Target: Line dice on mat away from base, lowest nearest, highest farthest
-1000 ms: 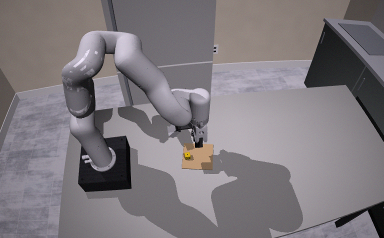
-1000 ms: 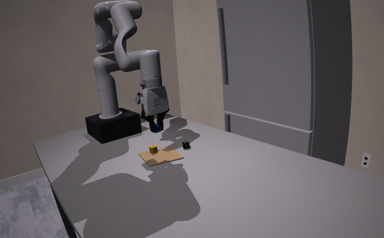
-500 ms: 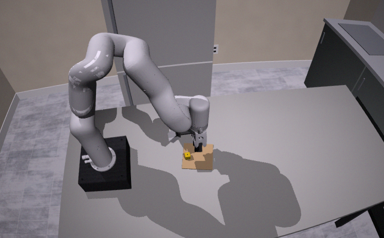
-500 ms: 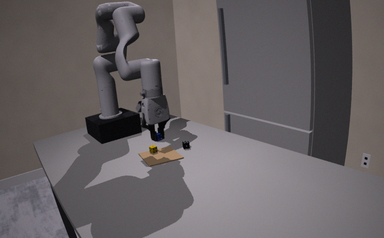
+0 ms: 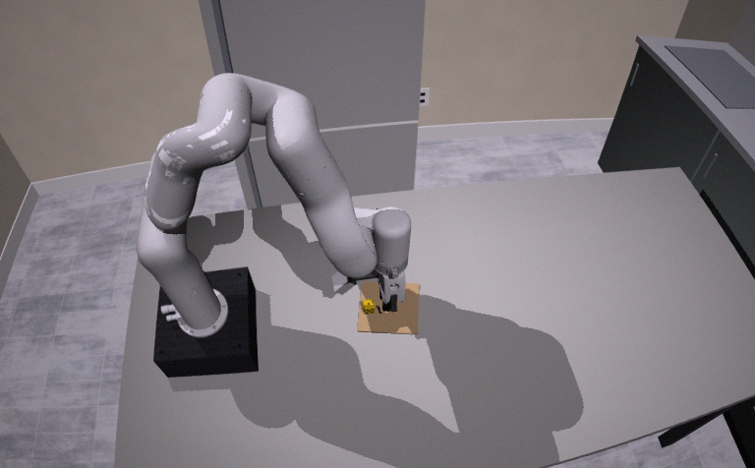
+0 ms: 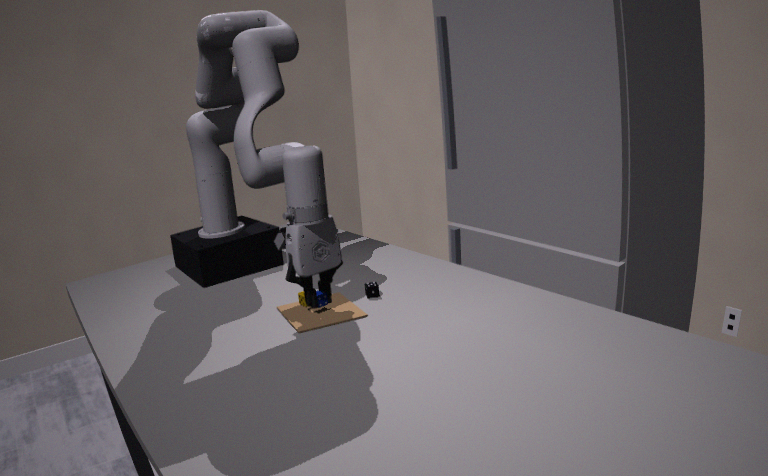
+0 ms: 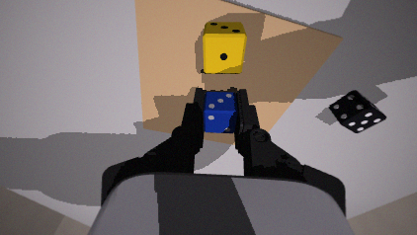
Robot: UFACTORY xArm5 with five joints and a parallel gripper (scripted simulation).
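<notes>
Now: hand 4 cm above the mat. Round my hand: black die 12 cm to the left, 3 cm below, 2 cm ahead; blue die 1 cm below; yellow die 5 cm behind, 2 cm below.
</notes>
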